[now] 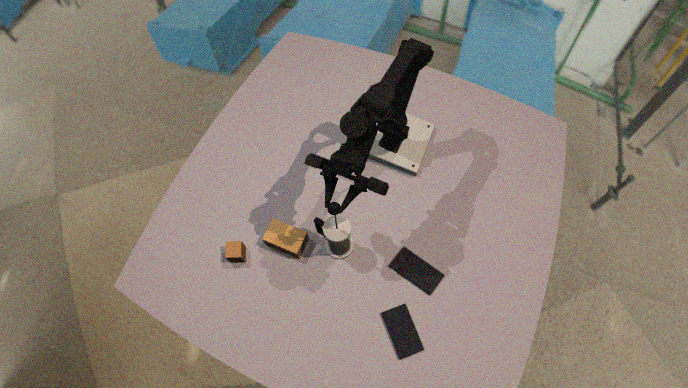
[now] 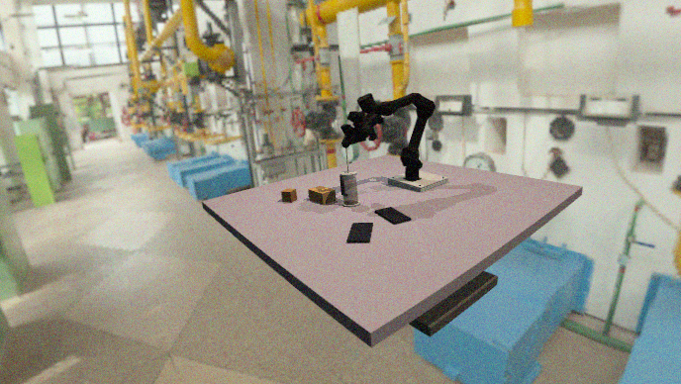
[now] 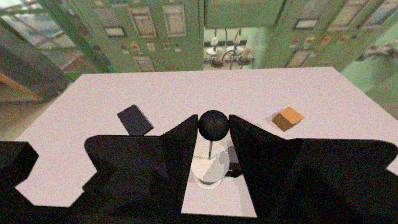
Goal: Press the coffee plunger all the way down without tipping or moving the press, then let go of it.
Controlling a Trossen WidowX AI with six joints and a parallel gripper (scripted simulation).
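My gripper tip is now 13 cm above the coffee press, 2 cm to the left of it and 1 cm past it. The rest, counted from my gripper tip: orange cube: 26 cm to the right, 23 cm below, 16 cm ahead.
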